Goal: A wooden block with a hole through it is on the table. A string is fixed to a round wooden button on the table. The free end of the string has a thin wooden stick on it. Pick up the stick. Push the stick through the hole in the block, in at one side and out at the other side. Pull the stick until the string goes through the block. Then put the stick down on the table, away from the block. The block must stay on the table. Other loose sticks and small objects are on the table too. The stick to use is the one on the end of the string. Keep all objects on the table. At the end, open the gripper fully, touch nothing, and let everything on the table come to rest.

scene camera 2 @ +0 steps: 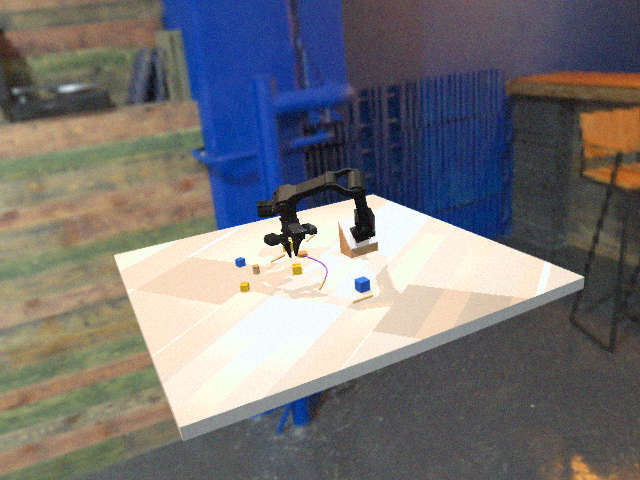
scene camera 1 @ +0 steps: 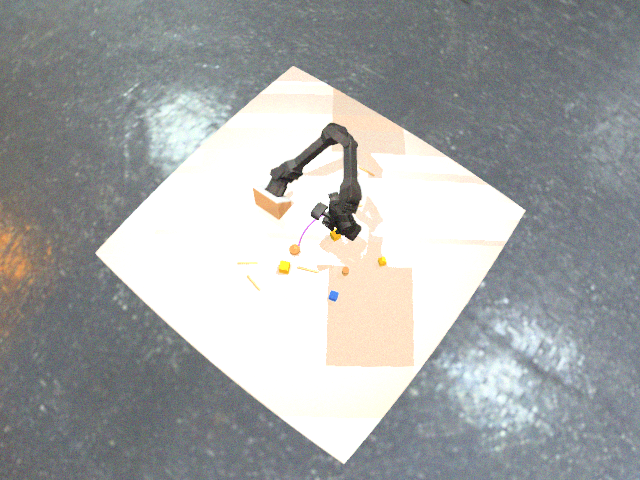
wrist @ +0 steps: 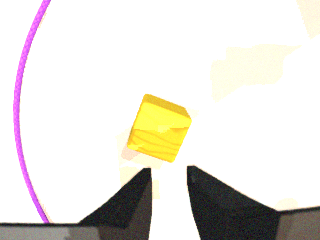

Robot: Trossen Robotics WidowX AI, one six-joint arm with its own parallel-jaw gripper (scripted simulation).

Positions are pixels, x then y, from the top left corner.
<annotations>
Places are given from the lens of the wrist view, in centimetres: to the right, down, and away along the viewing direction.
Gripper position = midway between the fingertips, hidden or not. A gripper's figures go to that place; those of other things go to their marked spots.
my gripper (wrist: pixel 169 174): 0, 3, 11
yellow cube (wrist: pixel 160 126): 0, 0, 14
</annotations>
